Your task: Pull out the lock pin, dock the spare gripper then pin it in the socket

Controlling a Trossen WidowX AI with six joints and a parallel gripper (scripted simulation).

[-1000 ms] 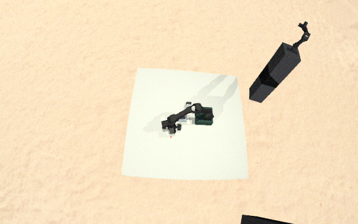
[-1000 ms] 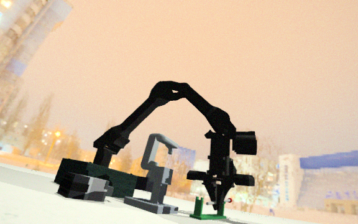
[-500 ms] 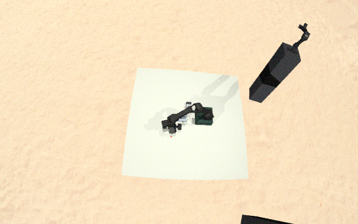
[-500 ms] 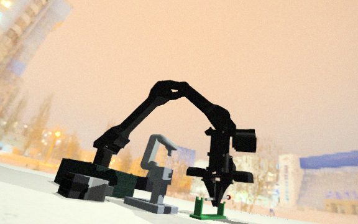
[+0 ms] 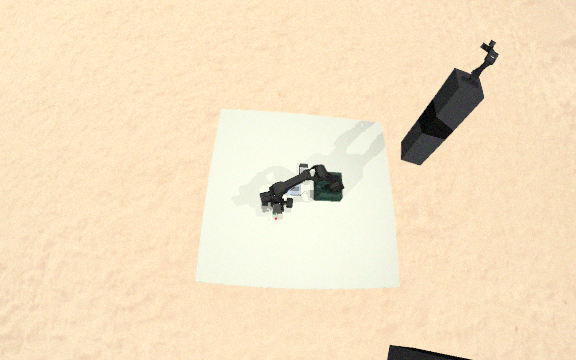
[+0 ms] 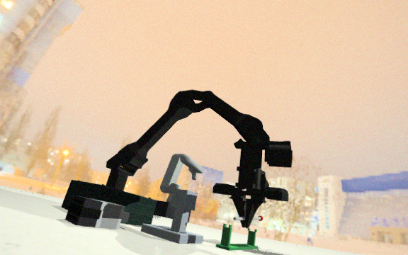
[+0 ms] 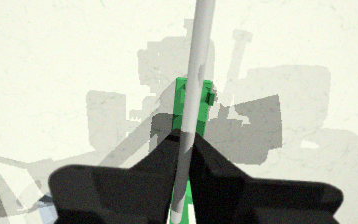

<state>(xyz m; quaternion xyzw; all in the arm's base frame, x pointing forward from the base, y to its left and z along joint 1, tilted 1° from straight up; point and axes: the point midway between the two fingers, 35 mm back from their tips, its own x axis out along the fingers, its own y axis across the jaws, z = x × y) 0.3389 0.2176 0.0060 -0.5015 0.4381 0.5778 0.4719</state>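
My gripper tip is now 30 mm to the left of the green cradle, 20 mm above it and 10 mm short of it. Also, from my gripper tip: spare gripper 300 mm to the right, 110 mm behind, 20 mm below; then grey mount 160 mm to the right, 60 mm behind, 10 mm above.
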